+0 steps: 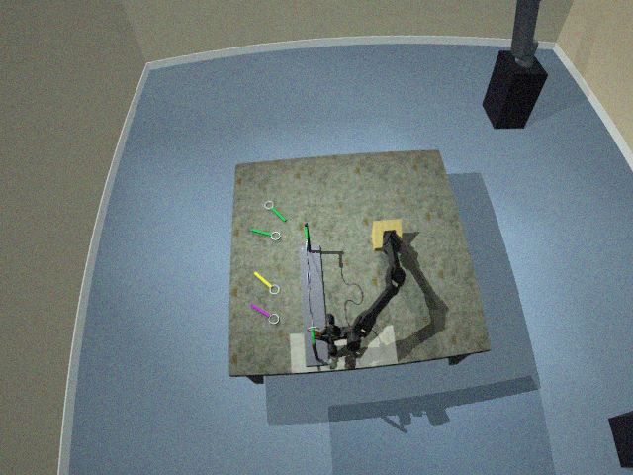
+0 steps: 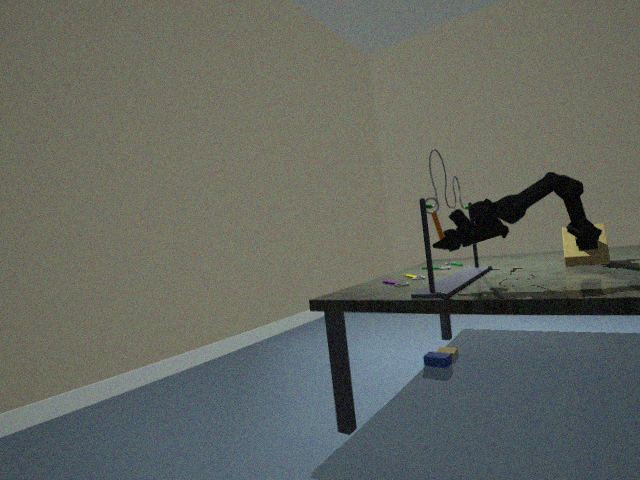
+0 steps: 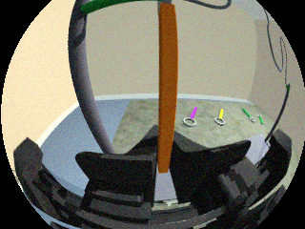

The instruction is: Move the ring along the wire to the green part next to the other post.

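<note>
Right now the orange-handled ring is 20 mm behind my gripper tip and 90 mm above it.
</note>
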